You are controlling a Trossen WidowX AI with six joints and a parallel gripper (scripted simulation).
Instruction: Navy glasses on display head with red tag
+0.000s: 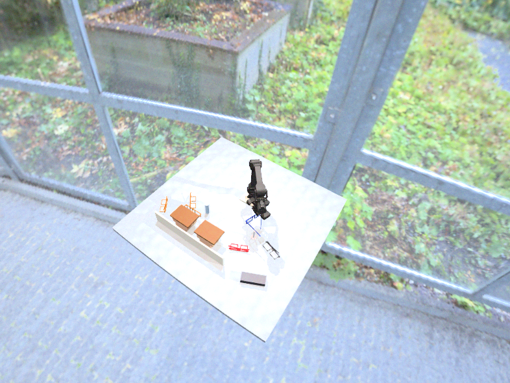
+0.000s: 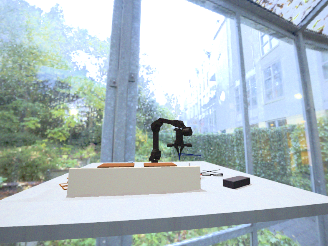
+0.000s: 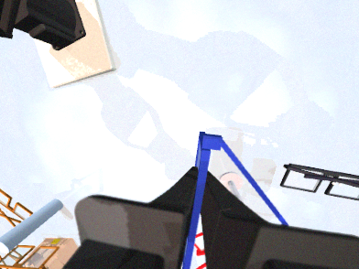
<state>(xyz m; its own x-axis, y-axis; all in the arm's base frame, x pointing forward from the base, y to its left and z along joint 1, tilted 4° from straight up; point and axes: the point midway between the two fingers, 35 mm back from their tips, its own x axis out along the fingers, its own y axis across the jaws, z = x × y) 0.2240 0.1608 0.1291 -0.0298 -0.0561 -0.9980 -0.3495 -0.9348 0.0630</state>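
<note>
Now: gripper tip 10 cm short of the small white post, 10 cm above it and 4 cm to the right of it. Round my gripper tip: long cream block: 37 cm ahead, 33 cm to the right, 6 cm below; dark case: 38 cm ahead, 19 cm to the left, 10 cm below.
</note>
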